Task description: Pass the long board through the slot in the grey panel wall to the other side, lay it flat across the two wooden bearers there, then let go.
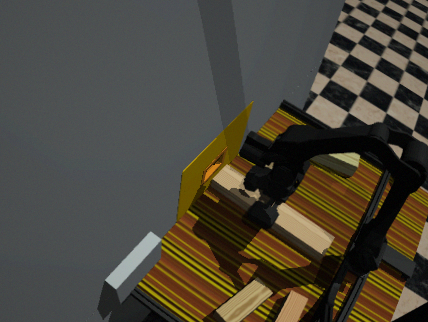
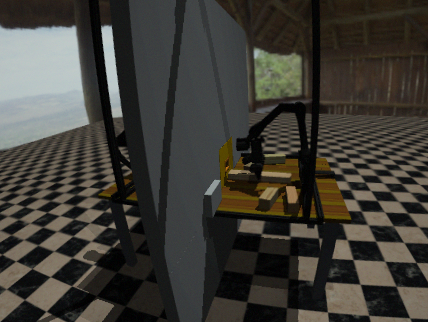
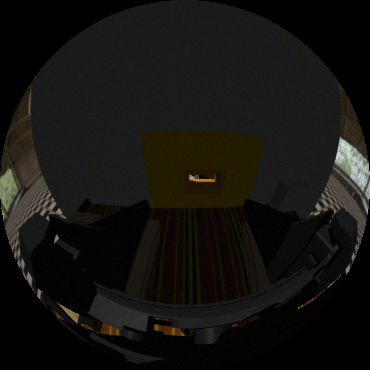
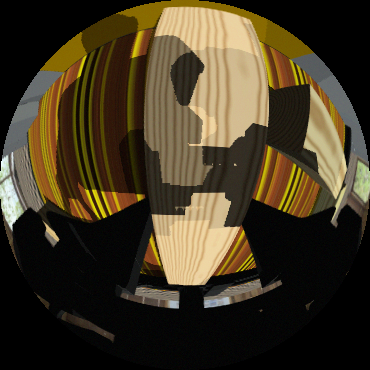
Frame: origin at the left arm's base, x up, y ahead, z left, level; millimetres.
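Where they show: left gripper, between the fingertips: (image 3: 197, 205); right gripper, between the fingertips: (image 2: 259, 177) (image 4: 197, 199); right arm's base, origin of its link: (image 1: 358, 263) (image 4: 190, 288).
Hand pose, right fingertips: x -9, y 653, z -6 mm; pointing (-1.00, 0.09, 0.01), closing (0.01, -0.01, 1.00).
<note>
Each offset is from my right fingertips to the top centre of the thing. "*": to the spot under its first point.
The long pale board {dx +23, dy +2, dz +0 mm} (image 1: 305, 230) (image 2: 277, 177) (image 4: 210, 100) lies low over the striped table, its far end close to the yellow plate on the grey panel wall (image 1: 100, 100) (image 2: 185, 125) (image 3: 190, 75). The orange-framed slot {* dx +53, dy -173, dz -25 mm} (image 1: 212, 170) (image 3: 204, 189) is in that plate. My right gripper (image 1: 260, 196) (image 2: 253, 165) (image 4: 197, 199) straddles the board, fingers against both long sides, shut on it. My left gripper (image 3: 197, 205) is open and empty on the other side, facing the slot. Two wooden bearers, one at left (image 3: 144, 255) and one at right (image 3: 256, 255), show dimly between its fingers.
A pale block (image 1: 340, 162) (image 4: 325, 135) lies beside the board. Two loose wooden blocks, one yellowish {dx +37, dy +72, dz -252 mm} (image 1: 245, 300) (image 2: 268, 197) and one pinkish {dx +34, dy +172, dz -245 mm} (image 1: 292, 305) (image 2: 291, 198), lie near the table's front edge. A light grey block {* dx +90, dy -151, dz -335 mm} (image 1: 135, 260) (image 2: 212, 197) juts from the wall.
</note>
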